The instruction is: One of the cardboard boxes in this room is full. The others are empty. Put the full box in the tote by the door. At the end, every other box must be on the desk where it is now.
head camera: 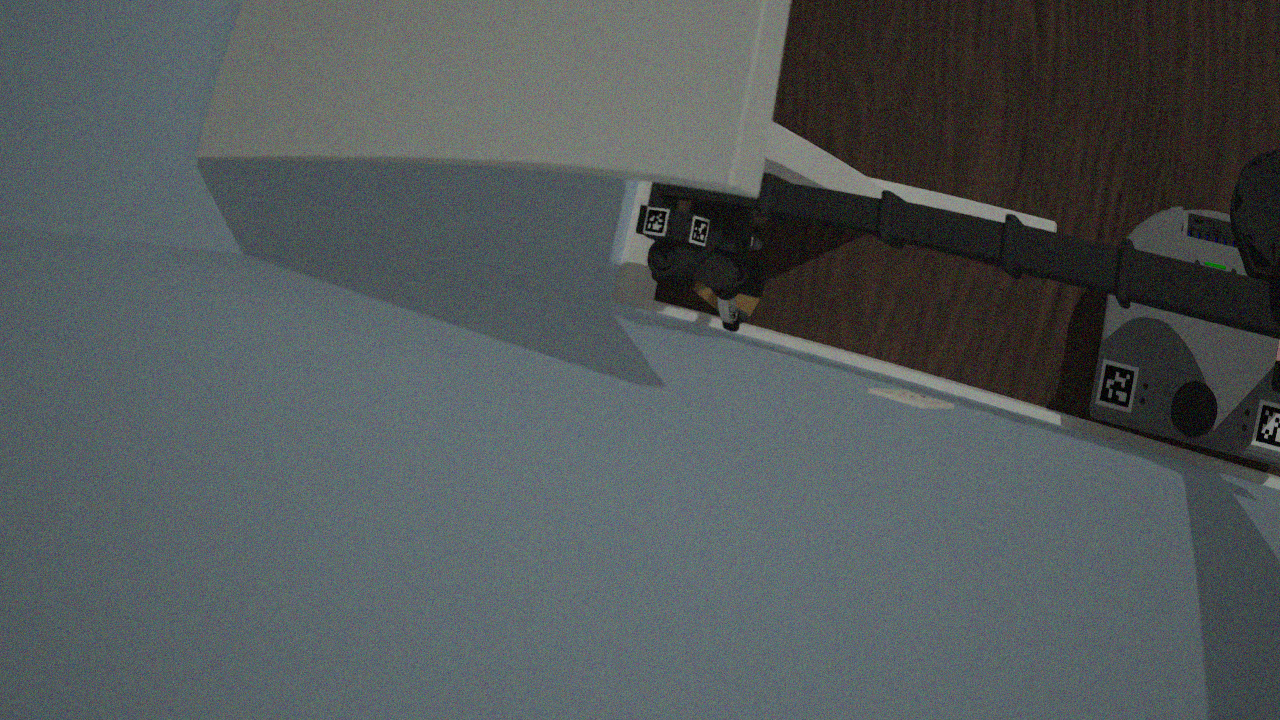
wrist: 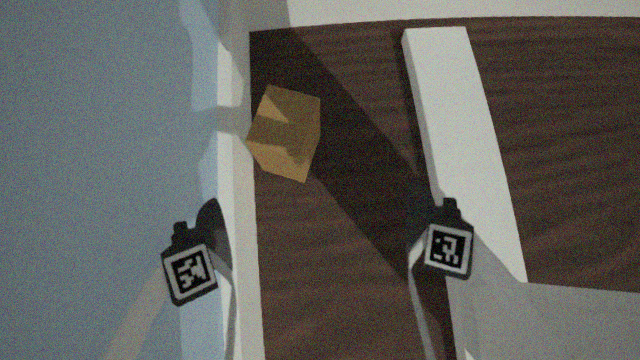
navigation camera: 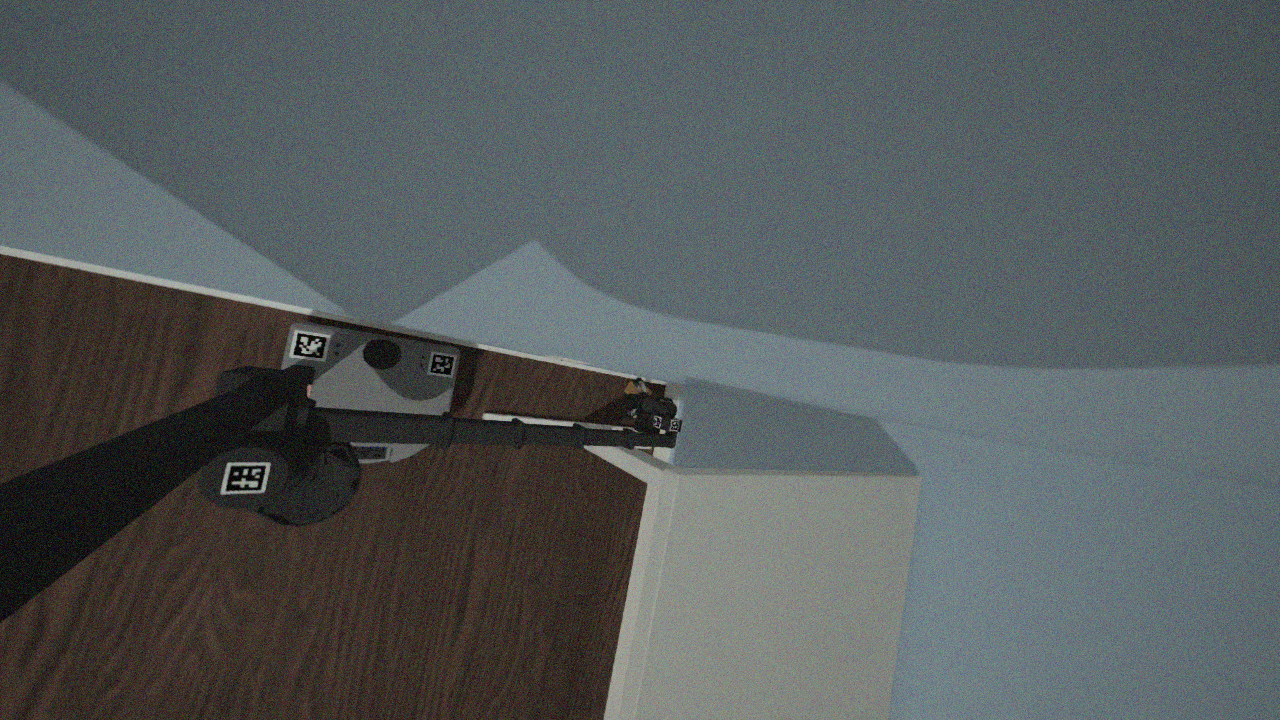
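Pixels of known places: gripper, between the fingertips: (wrist: 315, 215); robot's base, origin of its link: (head camera: 1191, 407) (navigation camera: 381, 352).
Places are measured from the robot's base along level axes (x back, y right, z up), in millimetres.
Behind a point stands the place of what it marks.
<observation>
A small orange-brown cardboard box (head camera: 748, 304) @[x -12, y 831, z 23 mm] (navigation camera: 633, 387) @[x -10, y 830, z 47 mm] (wrist: 287, 135) @[x 7, y 841, z 90 mm] lies on the dark wood floor against the skirting board, turned at an angle and partly in shadow. My gripper (head camera: 707, 279) (wrist: 315, 215) @[x 23, y 759, z 164 mm] is open, with nothing between its fingers. In the wrist view the box is beyond the fingertips, left of the middle of the gap between them. In the head view the gripper partly hides the box. Whether the box is full cannot be told. The tote and the other boxes do not show.
A large pale piece of furniture (head camera: 492, 89) @[x 93, y 444, z 950 mm] (navigation camera: 778, 573) @[x 188, y 492, z 950 mm], perhaps the desk, stands against the blue-grey wall (head camera: 447, 537) @[x -72, y 194, z 1142 mm]. A white floor bar (wrist: 465, 130) @[x 200, y 851, z 25 mm] runs right of the box. The white skirting board (wrist: 242, 210) @[x -44, y 785, z 60 mm] is beside the left finger. The extended arm (head camera: 948, 228) @[x 106, y 318, z 500 mm] crosses low over the floor.
</observation>
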